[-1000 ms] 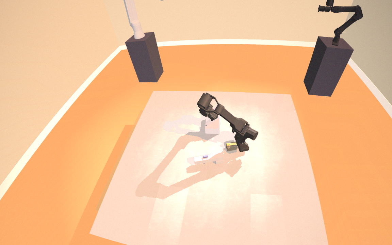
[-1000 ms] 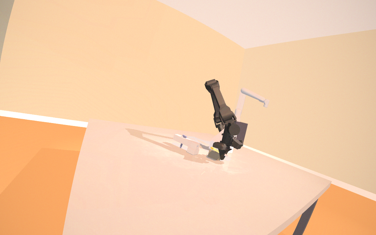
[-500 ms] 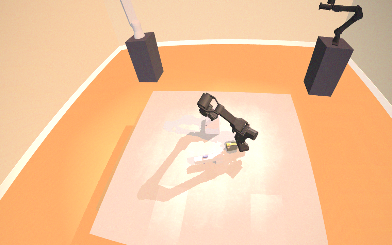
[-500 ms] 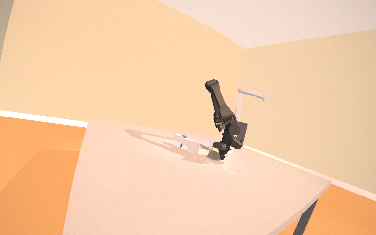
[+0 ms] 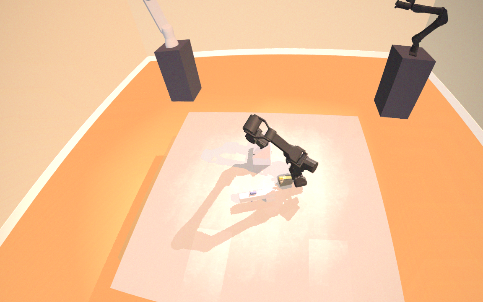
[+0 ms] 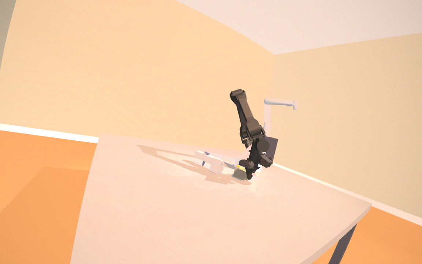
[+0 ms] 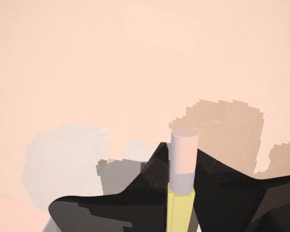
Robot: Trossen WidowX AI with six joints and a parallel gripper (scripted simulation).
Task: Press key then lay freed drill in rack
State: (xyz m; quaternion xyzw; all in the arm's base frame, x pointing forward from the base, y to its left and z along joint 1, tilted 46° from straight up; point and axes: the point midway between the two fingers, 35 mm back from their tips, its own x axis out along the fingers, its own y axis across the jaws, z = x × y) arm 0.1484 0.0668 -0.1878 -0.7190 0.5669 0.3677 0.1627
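The yellow drill is 1 cm ahead of my gripper tip, 4 cm to the right of it and 4 cm above it. Round my gripper tip: small purple piece (15 cm ahead, 21 cm to the right, 4 cm above); olive-brown block (1 cm ahead, 5 cm to the right, 1 cm above).
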